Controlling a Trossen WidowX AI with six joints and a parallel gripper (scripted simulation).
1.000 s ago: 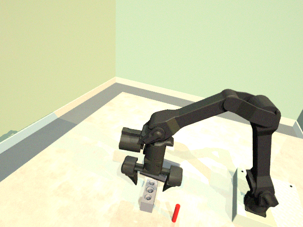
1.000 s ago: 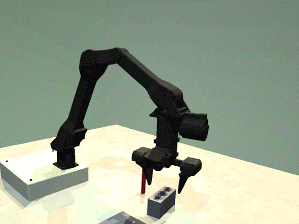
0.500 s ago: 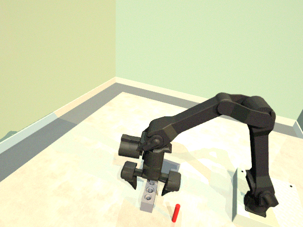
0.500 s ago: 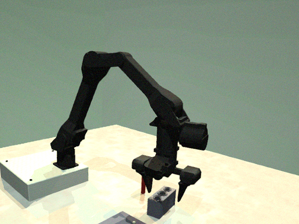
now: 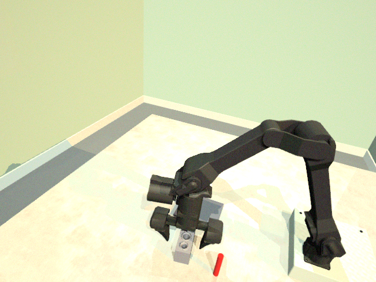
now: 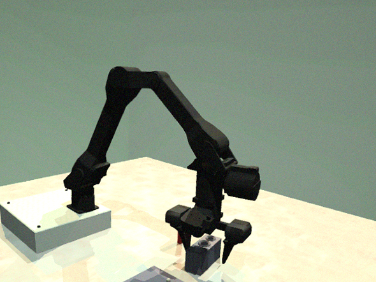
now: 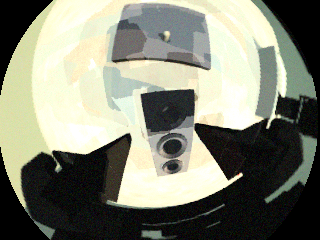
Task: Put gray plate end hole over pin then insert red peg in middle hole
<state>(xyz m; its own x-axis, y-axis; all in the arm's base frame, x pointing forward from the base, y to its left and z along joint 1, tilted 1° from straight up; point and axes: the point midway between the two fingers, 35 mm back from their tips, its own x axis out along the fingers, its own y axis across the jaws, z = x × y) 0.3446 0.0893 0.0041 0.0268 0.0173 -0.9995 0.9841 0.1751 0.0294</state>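
Right now the gray plate is 2 cm above my gripper tip. The rest, counted from my gripper tip: red peg: 11 cm behind, 4 cm to the left, 2 cm above; dark base: 14 cm to the right, 1 cm below.
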